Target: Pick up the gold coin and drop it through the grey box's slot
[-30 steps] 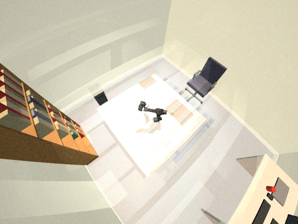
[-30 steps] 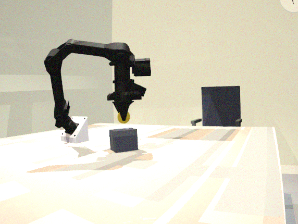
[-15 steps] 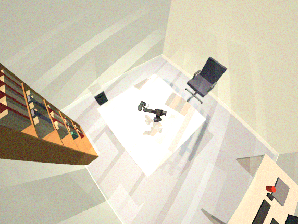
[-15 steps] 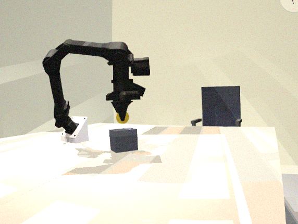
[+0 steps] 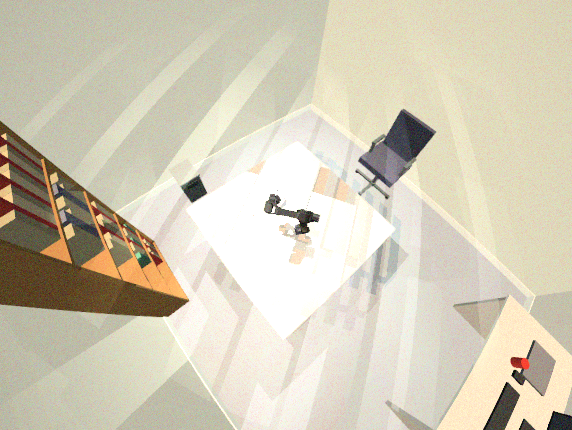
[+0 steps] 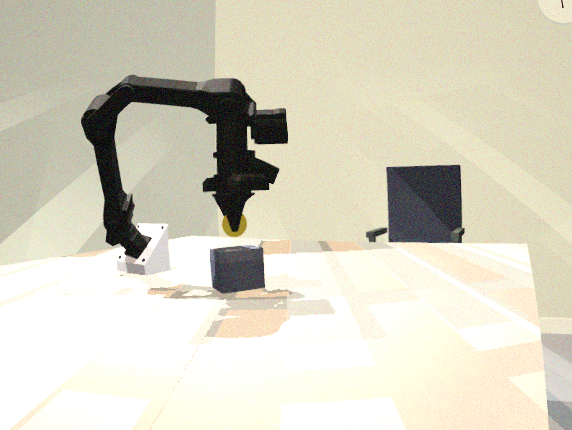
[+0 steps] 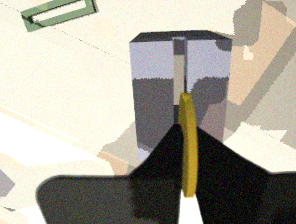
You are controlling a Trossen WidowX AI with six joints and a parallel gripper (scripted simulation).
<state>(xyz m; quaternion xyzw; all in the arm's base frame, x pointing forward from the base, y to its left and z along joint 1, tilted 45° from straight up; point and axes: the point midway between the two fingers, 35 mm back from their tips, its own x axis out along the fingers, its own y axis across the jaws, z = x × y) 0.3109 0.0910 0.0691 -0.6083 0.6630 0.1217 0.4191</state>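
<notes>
My gripper tip is now 1 cm below the gold coin.
</notes>
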